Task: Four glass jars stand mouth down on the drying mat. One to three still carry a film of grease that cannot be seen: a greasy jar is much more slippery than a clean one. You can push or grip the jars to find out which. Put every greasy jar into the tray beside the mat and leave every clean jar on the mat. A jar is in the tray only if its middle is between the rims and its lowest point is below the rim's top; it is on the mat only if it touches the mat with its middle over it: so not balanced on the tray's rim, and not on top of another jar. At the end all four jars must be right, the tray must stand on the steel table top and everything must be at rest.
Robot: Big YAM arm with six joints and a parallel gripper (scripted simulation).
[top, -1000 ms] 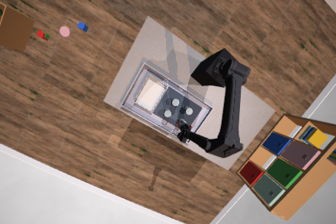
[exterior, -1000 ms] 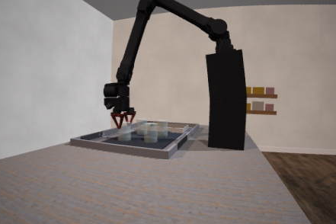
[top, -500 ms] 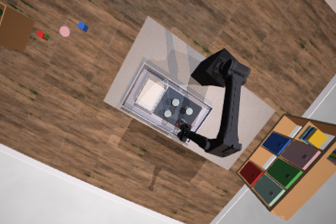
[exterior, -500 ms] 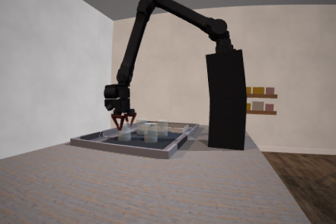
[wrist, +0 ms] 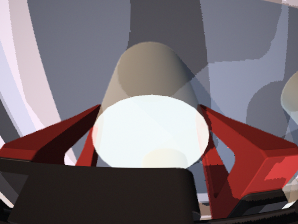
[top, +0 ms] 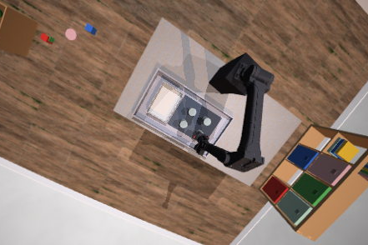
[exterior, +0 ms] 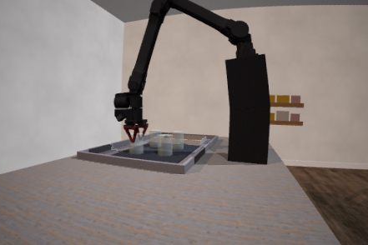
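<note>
Now: hand 9 cm past the dark drying mat, 9 cm to the left of it and 6 cm above it. Also, from my hand: pale tray 14 cm behind, 40 cm to the right, 6 cm below.
</note>
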